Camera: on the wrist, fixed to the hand. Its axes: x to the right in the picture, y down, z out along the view.
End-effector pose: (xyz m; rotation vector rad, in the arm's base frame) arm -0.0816 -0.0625 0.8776 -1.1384 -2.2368 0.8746
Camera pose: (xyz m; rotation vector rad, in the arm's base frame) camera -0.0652 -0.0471 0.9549 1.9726 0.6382 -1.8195
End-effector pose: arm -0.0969 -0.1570 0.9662 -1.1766 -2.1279 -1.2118
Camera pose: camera -0.1411 -0.2190 0.9923 -2.2735 -0.8883 0.3558
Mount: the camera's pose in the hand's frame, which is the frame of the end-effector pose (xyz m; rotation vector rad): 0.0137 -0.0402 -0.0684 0.4774 -0.5818 1.5862
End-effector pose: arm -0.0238 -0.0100 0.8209 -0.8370 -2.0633 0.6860
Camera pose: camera 0.0129 -0.0130 0.8925 1.8753 1.0036 -2.1057
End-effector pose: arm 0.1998 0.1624 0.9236 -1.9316 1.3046 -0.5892
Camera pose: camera 0.1805 0.1378 0.9978 -0.2470 1.5849 0.4266
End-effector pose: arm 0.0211 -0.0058 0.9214 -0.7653 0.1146 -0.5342
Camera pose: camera -0.0036 -0.0796 0.9008 -0.1613 0.0220 1.1369
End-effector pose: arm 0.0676 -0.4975 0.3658 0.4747 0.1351 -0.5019
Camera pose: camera 0.0591 -0.5023 0.2859 0.7203 -0.9000 0.9269
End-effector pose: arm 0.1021 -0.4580 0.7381 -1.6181 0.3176 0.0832
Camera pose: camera 0.1160 -0.5260 0.7789 -0.4892 0.9894 1.5084
